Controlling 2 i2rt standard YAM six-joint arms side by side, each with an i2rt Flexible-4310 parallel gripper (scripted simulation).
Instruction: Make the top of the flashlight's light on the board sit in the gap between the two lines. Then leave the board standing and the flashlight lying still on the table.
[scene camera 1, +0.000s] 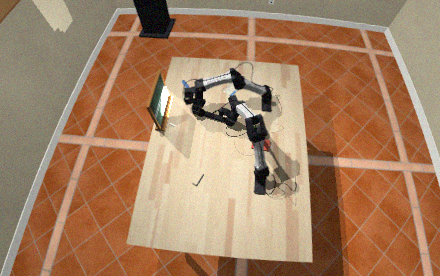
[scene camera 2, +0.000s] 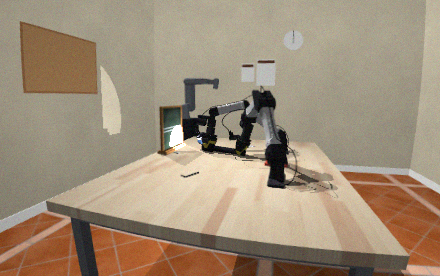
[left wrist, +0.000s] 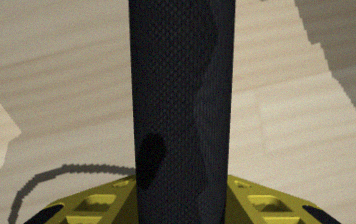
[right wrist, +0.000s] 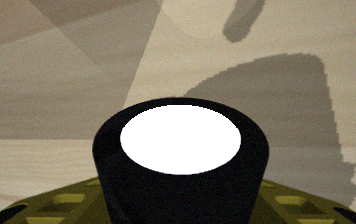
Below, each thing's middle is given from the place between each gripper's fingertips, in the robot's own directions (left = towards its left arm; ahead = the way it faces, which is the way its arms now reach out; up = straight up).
Now: right hand 20 mm past the flashlight head (right wrist: 171, 153).
I see the flashlight head 210 mm ahead of my left hand, 30 mm to the right of it and 10 mm above it.
